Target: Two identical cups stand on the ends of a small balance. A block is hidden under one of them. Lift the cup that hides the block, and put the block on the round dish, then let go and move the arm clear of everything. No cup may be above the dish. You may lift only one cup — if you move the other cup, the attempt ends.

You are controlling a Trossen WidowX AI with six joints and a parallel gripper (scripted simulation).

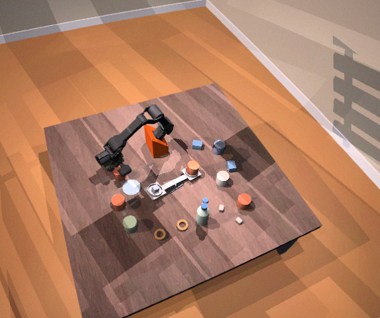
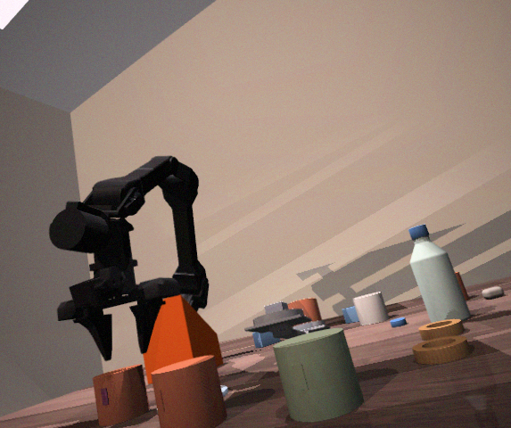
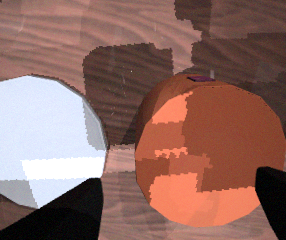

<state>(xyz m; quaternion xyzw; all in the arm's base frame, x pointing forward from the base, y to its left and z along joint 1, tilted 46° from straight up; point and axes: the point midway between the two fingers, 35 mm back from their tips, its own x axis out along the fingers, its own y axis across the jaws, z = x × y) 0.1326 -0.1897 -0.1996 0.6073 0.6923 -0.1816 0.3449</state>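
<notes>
The grey block is 200 mm ahead of my gripper tip and 140 mm to the left of it. Round my gripper tip: white cylinder: 540 mm to the left, 260 mm ahead, 40 mm below; then green cylinder: 310 mm ahead, 60 mm to the right, 40 mm below; then pale blue round dish: 80 mm below, 80 mm ahead, 30 mm to the left.
</notes>
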